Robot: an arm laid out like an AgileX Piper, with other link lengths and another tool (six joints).
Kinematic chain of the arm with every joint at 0, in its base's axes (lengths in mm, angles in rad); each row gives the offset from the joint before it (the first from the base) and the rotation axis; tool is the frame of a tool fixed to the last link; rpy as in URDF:
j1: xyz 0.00 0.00 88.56 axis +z
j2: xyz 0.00 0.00 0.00 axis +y
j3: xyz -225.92 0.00 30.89 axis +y
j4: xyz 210.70 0.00 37.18 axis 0.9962 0 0.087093
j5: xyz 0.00 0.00 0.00 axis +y
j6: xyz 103.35 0.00 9.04 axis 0.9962 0 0.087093
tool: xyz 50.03 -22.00 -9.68 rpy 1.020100 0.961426 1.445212
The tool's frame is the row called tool.
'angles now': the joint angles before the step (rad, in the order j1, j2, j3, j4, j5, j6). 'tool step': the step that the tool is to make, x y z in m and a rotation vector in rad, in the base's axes. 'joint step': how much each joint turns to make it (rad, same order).
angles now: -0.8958, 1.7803, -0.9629, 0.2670, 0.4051, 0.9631
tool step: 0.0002, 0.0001, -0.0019, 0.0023, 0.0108, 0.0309
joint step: -0.0001, 0.0110, -0.0080, 0.0115, 0.0102, -0.0408
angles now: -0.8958, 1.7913, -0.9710, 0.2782, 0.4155, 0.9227
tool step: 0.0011, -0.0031, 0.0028, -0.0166, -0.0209, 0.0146
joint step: -0.0103, -0.0057, -0.0008, 0.0511, -0.0118, -0.0688
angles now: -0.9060, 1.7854, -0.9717, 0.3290, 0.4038, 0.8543
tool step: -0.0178, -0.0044, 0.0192, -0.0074, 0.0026, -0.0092
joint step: -0.0634, -0.0792, 0.0020, -0.0127, 0.0810, -0.0296
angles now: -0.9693, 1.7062, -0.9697, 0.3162, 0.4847, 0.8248
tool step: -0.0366, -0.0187, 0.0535, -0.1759, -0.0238, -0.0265
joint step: -0.1295, -0.2042, 0.0033, -0.0443, 0.0505, -0.0785
